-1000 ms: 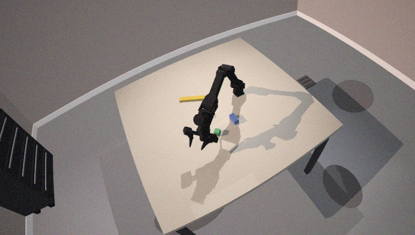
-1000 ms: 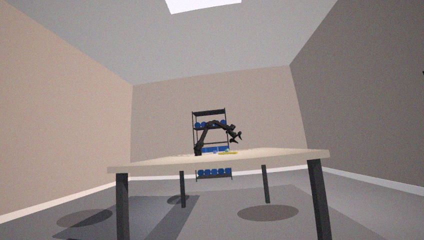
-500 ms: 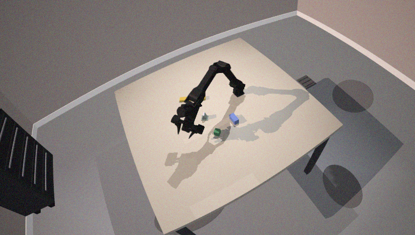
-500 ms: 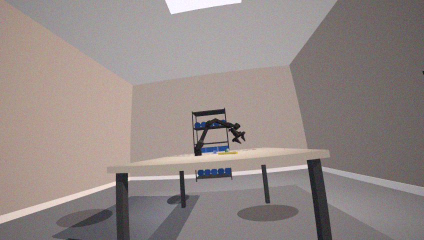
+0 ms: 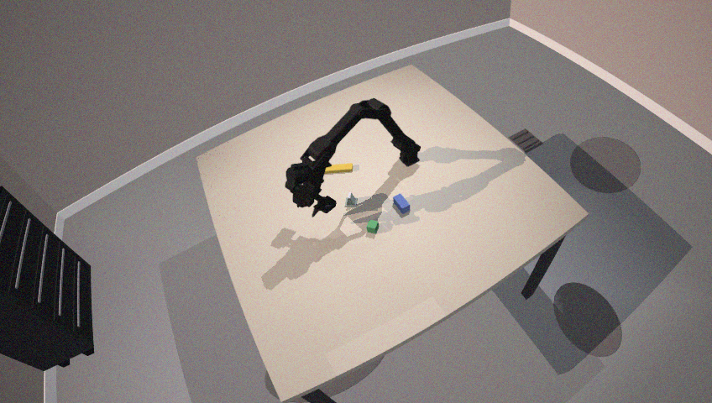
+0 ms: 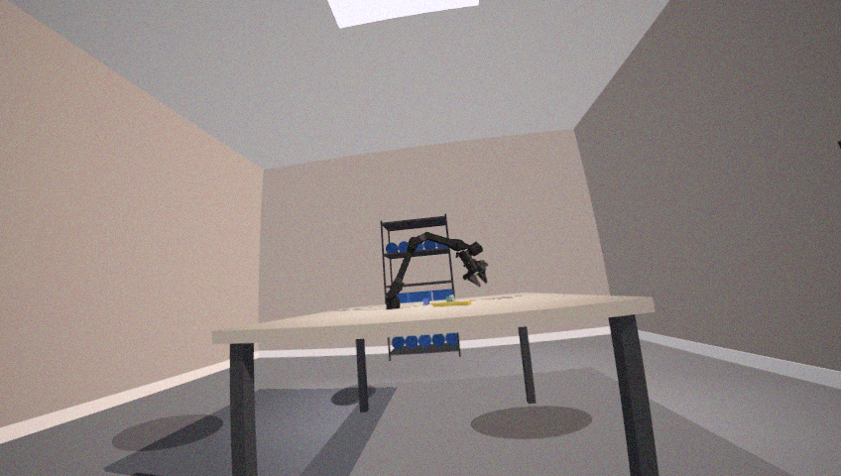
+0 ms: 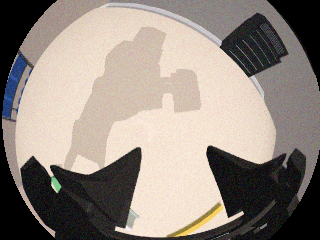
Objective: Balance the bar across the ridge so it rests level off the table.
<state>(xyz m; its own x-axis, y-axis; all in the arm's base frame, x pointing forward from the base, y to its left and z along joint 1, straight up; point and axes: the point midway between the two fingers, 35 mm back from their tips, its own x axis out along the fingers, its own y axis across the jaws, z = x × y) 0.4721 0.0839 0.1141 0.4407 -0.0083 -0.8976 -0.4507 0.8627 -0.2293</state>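
The yellow bar lies 22 cm to the right of my gripper tip, 18 cm behind it and 8 cm below it. Also, from my gripper tip: green cube: 19 cm behind, 14 cm to the left, 7 cm below; blue block: 33 cm behind, 11 cm to the left, 7 cm below.
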